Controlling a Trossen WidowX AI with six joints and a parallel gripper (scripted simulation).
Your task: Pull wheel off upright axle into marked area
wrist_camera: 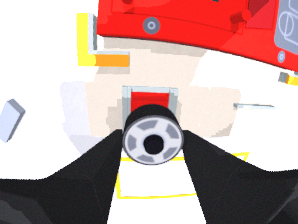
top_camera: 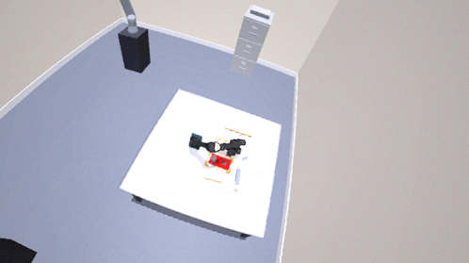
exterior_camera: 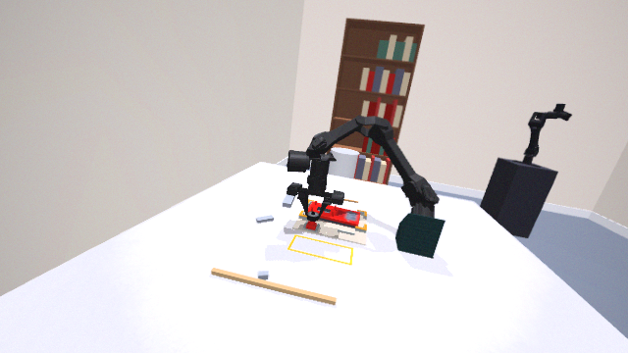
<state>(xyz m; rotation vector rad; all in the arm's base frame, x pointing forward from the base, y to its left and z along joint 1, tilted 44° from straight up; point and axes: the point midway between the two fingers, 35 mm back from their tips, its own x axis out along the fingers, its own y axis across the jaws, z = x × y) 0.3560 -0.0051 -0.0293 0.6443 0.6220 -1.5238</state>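
Right now my gripper tip is 1 cm above the black axle. Round my gripper tip: wooden strip (30 cm to the left, 4 cm below, 4 cm ahead); then wheel (right at my gripper tip).
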